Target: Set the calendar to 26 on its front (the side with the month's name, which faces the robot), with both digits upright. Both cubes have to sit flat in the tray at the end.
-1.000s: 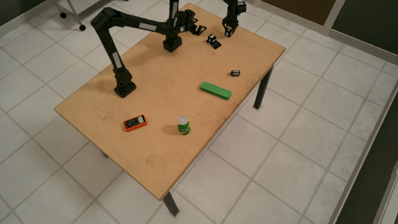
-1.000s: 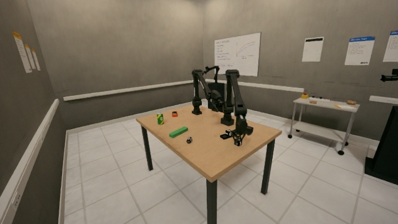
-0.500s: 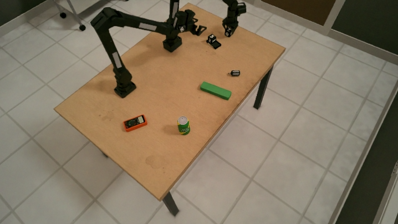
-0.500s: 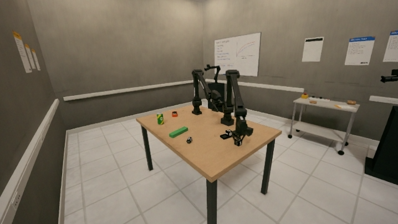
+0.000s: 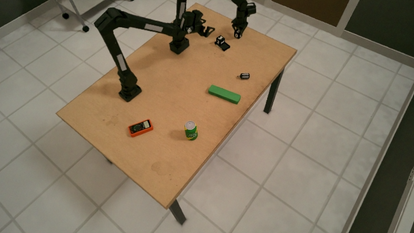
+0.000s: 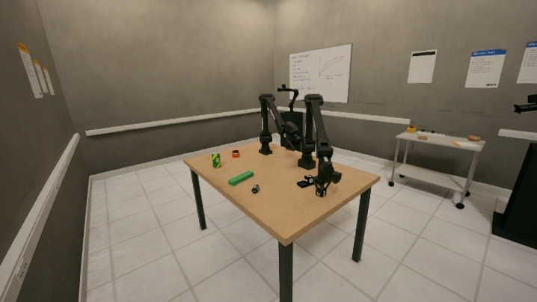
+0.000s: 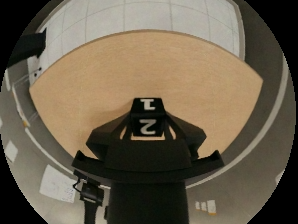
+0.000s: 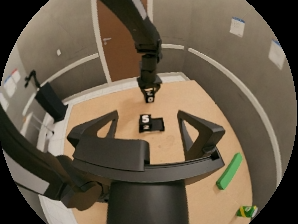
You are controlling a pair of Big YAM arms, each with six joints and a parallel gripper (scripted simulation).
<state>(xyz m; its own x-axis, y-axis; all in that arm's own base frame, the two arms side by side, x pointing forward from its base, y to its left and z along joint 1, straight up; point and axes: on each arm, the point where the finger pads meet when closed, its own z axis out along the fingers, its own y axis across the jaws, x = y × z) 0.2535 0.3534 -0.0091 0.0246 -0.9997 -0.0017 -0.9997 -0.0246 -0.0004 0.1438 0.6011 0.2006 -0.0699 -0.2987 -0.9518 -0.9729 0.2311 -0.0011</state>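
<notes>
Now: the black calendar cube 140 mm to the right of my left hand and 60 mm behind it.
</notes>
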